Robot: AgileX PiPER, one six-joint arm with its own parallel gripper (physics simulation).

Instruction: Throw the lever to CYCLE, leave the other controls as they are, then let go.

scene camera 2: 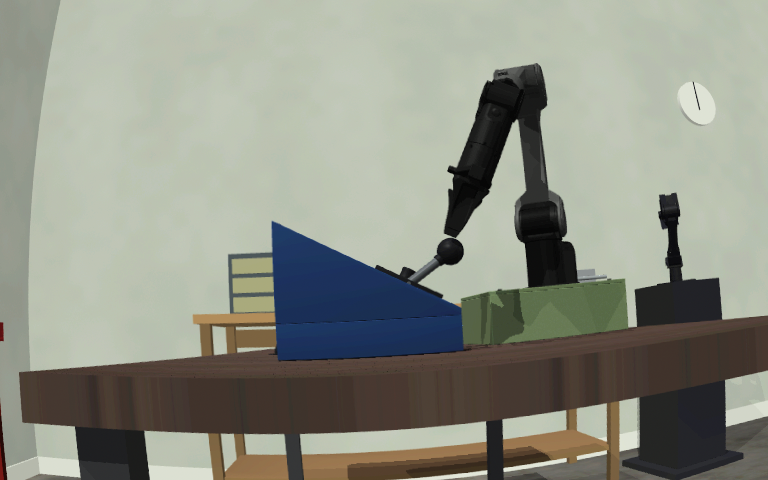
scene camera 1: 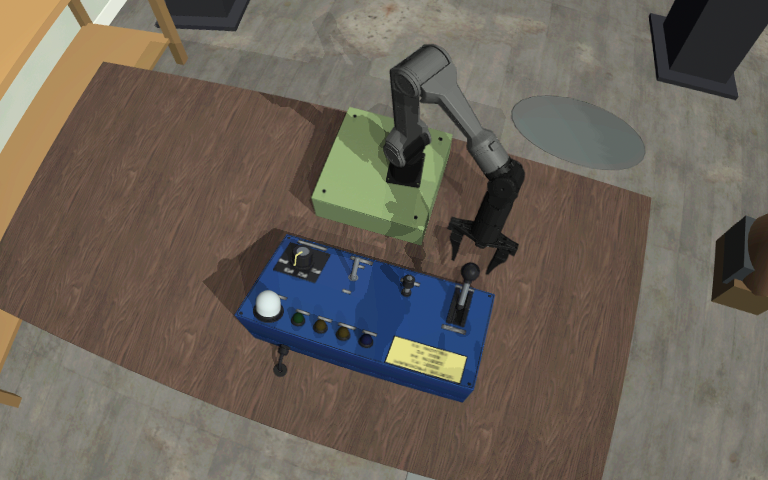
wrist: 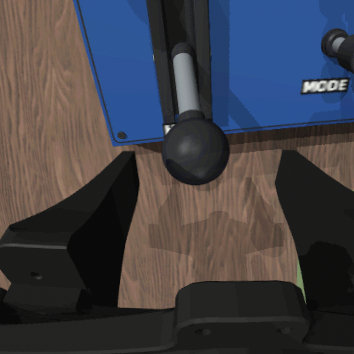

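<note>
The lever (scene camera 1: 463, 294) (scene camera 2: 425, 271) (wrist: 186, 82) has a grey shaft and a black ball knob (scene camera 1: 470, 275) (scene camera 2: 450, 251) (wrist: 195, 162). It leans towards the robot's side of the blue console (scene camera 1: 396, 316) (scene camera 2: 339, 294) (wrist: 265, 60), at the low-edge end of its black slot. My gripper (scene camera 1: 471, 266) (scene camera 2: 451, 233) (wrist: 207, 166) is open, its fingers wide apart. In the wrist view the knob shows between the fingertips, nearer the left one; in scene camera 2 the tips are just above it. No CYCLE label is readable; the plate at the knob is mostly hidden.
The console also bears a rotary knob (scene camera 1: 301, 256), a small switch lever (scene camera 1: 354, 268), a black MODE control (scene camera 1: 407, 284) (wrist: 340, 44), a white dome (scene camera 1: 267, 304), several coloured buttons and a yellow label (scene camera 1: 425, 359). The arm stands on a green block (scene camera 1: 362, 164) (scene camera 2: 566, 311) behind it.
</note>
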